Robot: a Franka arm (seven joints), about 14 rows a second.
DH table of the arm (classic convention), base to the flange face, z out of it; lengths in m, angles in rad. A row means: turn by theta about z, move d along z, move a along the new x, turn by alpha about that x. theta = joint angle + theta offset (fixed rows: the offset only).
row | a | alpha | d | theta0
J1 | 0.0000 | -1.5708 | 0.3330 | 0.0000
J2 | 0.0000 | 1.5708 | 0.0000 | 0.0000
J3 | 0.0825 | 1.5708 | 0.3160 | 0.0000
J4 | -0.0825 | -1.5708 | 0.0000 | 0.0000
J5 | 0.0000 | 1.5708 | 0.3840 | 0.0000
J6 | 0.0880 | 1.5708 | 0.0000 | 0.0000
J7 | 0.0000 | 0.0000 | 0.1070 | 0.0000
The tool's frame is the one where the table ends.
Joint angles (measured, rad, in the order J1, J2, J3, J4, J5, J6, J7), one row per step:
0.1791 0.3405 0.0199 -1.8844 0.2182 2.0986 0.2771
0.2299 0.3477 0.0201 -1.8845 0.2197 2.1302 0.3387
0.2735 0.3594 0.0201 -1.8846 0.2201 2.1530 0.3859
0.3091 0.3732 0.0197 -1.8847 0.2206 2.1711 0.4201
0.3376 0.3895 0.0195 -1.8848 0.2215 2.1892 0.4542
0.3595 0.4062 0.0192 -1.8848 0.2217 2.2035 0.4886
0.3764 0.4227 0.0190 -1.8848 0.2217 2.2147 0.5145
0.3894 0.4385 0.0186 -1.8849 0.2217 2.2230 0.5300
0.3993 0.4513 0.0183 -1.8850 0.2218 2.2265 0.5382
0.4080 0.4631 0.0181 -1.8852 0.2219 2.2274 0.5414
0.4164 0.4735 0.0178 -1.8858 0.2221 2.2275 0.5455
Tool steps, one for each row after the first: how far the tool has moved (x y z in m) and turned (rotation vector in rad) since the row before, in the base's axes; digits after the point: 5 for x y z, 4 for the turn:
-0.00386 0.03039 -0.00216 -0.0062 -0.0134 -0.0157
-0.00517 0.02583 -0.00556 -0.0059 -0.0031 -0.0069
-0.00522 0.02070 -0.00722 -0.0052 0.0012 -0.0018
-0.00457 0.01650 -0.00878 -0.0056 0.0035 -0.0088
-0.00400 0.01243 -0.00930 -0.0072 0.0070 -0.0147
-0.00354 0.00945 -0.00943 -0.0071 0.0083 -0.0106
-0.00312 0.00696 -0.00926 -0.0064 0.0089 -0.0040
-0.00291 0.00517 -0.00775 -0.0054 0.0096 0.0009
-0.00301 0.00444 -0.00735 -0.0050 0.0106 0.0052
-0.00312 0.00413 -0.00669 -0.0051 0.0105 0.0040

